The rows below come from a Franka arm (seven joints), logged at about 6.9 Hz.
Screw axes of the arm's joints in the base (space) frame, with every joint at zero. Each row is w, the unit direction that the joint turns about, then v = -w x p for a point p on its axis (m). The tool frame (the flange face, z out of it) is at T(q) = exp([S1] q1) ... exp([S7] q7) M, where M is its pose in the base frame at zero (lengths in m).
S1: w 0 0 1 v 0 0 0
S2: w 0 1 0 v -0.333 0 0
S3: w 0 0 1 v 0 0 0
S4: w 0 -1 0 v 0.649 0 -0.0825
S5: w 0 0 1 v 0 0 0
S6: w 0 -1 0 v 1.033 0 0
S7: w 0 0 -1 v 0 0.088 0
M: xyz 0.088 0 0.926 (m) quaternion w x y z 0 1 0 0
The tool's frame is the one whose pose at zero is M.
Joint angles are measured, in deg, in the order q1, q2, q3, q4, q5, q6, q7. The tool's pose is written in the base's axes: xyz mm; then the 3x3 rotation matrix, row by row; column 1 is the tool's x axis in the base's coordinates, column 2 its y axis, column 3 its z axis. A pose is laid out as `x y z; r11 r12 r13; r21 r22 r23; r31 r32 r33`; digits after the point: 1 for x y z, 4 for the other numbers.
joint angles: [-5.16, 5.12, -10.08, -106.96, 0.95, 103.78, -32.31]
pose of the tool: 549.7 -145.9 454.7; 0.9492 0.2830 -0.1378; 0.2906 -0.9561 0.0381; -0.1209 -0.0762 -0.9897
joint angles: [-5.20, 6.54, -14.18, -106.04, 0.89, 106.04, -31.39]
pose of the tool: 548.0 -187.0 451.9; 0.9737 0.2006 -0.1085; 0.2043 -0.9786 0.0244; -0.1012 -0.0459 -0.9938
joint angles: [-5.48, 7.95, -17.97, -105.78, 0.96, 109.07, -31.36]
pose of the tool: 542.9 -227.1 445.5; 0.9881 0.1322 -0.0790; 0.1330 -0.9911 0.0049; -0.0777 -0.0154 -0.9969
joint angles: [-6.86, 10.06, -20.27, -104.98, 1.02, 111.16, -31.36]
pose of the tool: 537.6 -263.7 435.4; 0.9950 0.0704 -0.0706; 0.0697 -0.9975 -0.0134; -0.0714 0.0084 -0.9974
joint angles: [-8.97, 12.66, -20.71, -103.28, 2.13, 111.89, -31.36]
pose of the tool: 537.2 -289.5 424.5; 0.9973 0.0206 -0.0703; 0.0200 -0.9998 -0.0099; -0.0705 0.0085 -0.9975
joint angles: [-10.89, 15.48, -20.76, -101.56, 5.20, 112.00, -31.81]
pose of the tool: 539.0 -307.8 409.9; 0.9975 -0.0263 -0.0649; -0.0246 -0.9993 0.0268; -0.0656 -0.0252 -0.9975
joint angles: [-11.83, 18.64, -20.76, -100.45, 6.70, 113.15, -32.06]
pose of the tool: 544.3 -318.6 387.6; 0.9963 -0.0481 -0.0718; -0.0455 -0.9983 0.0375; -0.0735 -0.0341 -0.9967
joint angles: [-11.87, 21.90, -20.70, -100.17, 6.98, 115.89, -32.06]
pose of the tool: 552.4 -322.1 359.2; 0.9955 -0.0490 -0.0815; -0.0472 -0.9986 0.0233; -0.0825 -0.0194 -0.9964
